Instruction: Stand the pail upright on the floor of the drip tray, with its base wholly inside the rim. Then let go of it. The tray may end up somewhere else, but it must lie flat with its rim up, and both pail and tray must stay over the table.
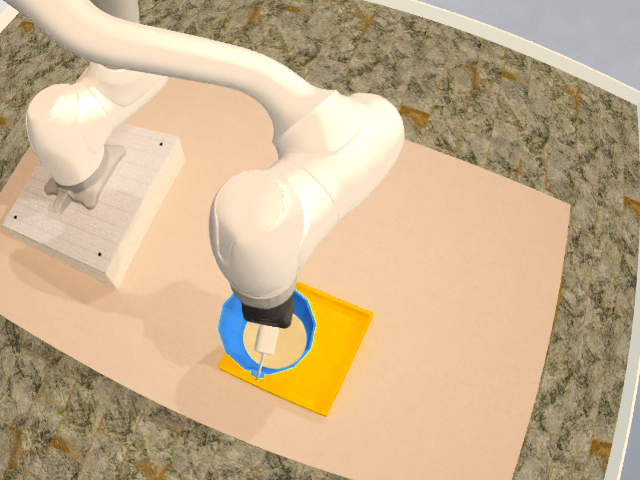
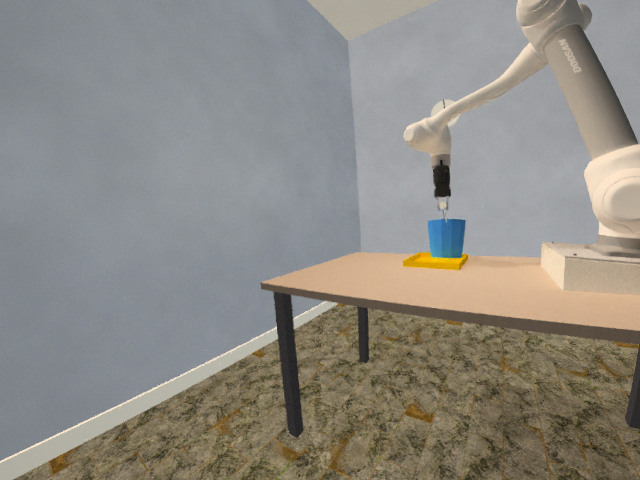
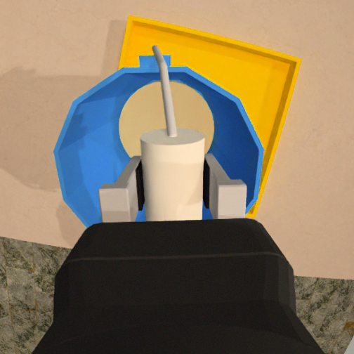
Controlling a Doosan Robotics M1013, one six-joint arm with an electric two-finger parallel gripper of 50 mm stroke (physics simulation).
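Seen in the pictures: gripper, fingertip midpoint: [image 2: 443,210]; arm's base, origin of the base link: [image 1: 84,171] [image 2: 626,254].
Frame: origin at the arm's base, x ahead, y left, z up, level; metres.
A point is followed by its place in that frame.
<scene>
The blue pail [image 1: 230,330] {x 0.517, y -0.231, z 0.040 m} [image 2: 446,238] {x 0.578, y -0.129, z 0.037 m} [image 3: 90,150] is upright, with a pale round bottom inside. It is over the yellow drip tray [image 1: 338,346] {x 0.715, y -0.155, z -0.082 m} [image 2: 431,264] {x 0.632, y -0.058, z -0.070 m} [image 3: 260,80], towards the tray's robot side. Its base is at or very near the tray floor; contact and its clearance to the nearer rim cannot be told. The tray lies flat on the table, rim up. My gripper [image 2: 442,204] {x 0.599, y -0.199, z 0.162 m} [image 3: 172,171] is above the pail, shut on the white cylindrical grip [image 1: 266,341] {x 0.611, y -0.262, z 0.187 m} of the pail's handle. The thin grey handle wire [image 3: 168,102] runs to a lug on the pail's rim.
The tan table [image 1: 439,289] {x 0.887, y 0.043, z -0.087 m} [image 2: 356,279] {x 0.861, y 0.217, z -0.087 m} carries the robot's pale base block [image 1: 144,217] {x 0.203, y -0.043, z -0.039 m} [image 2: 584,276] {x 0.155, y 0.160, z -0.042 m}, apart from the tray on the robot's side. The arm passes above the table. One table edge [image 1: 155,403] {x 0.396, y -0.421, z -0.087 m} runs near the tray, with stone floor beyond.
</scene>
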